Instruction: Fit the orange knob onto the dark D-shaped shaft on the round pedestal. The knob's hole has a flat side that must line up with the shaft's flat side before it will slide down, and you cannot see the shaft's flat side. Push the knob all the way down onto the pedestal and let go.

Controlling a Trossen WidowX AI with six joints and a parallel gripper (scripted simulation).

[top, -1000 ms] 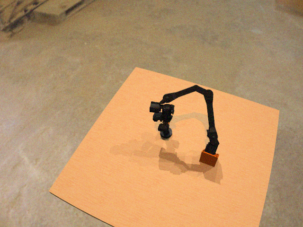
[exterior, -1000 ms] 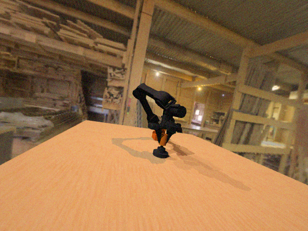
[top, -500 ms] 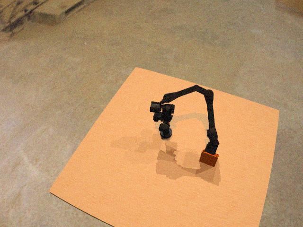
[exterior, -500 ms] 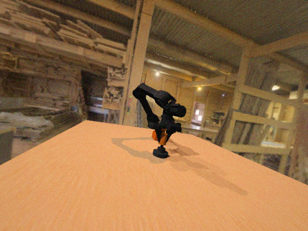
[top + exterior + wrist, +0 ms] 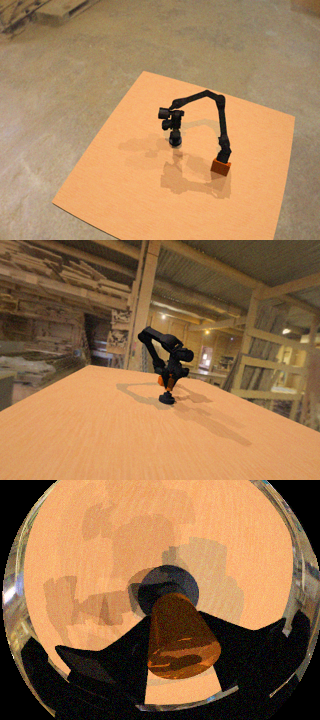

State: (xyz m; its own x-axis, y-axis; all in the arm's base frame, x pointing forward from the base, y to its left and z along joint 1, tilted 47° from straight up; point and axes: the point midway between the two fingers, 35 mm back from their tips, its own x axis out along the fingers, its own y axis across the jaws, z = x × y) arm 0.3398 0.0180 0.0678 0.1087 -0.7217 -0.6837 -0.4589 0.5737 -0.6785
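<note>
Right now my gripper tip is 20 mm below the orange knob. Round my gripper tip: dark round pedestal 40 mm below.
</note>
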